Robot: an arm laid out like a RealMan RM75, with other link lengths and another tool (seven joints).
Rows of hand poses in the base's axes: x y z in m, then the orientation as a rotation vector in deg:
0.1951, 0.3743, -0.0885, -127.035, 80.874, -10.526
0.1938, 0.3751, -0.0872, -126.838, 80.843, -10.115
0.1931, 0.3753, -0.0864, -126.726, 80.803, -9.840
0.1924, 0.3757, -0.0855, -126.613, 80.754, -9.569
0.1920, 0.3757, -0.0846, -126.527, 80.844, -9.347
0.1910, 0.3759, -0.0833, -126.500, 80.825, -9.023
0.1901, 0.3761, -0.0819, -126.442, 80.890, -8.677
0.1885, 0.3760, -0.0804, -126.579, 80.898, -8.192
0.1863, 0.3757, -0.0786, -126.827, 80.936, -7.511
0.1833, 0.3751, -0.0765, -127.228, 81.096, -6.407
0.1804, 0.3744, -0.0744, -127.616, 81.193, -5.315
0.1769, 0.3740, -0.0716, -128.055, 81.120, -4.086
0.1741, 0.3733, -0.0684, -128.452, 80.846, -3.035
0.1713, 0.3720, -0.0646, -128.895, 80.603, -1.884
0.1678, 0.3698, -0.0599, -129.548, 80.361, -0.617
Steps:
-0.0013, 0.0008, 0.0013, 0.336, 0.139, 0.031
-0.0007, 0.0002, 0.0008, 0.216, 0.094, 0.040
-0.0007, 0.0004, 0.0009, 0.217, 0.087, 0.044
-0.0004, 0.0000, 0.0009, 0.131, 0.129, -0.043
-0.0010, 0.0002, 0.0013, 0.164, 0.166, 0.065
-0.0009, 0.0002, 0.0014, 0.170, 0.202, 0.006
-0.0016, -0.0001, 0.0015, 0.097, 0.338, 0.135
-0.0022, -0.0003, 0.0018, 0.083, 0.509, 0.191
-0.0030, -0.0006, 0.0021, 0.097, 0.868, 0.248
-0.0029, -0.0007, 0.0021, 0.117, 0.831, 0.279
-0.0035, -0.0004, 0.0028, 0.184, 0.862, 0.425
-0.0028, -0.0007, 0.0032, 0.209, 0.661, 0.500
-0.0028, -0.0013, 0.0038, 0.194, 0.753, 0.515
-0.0035, -0.0022, 0.0047, 0.068, 0.906, 0.610

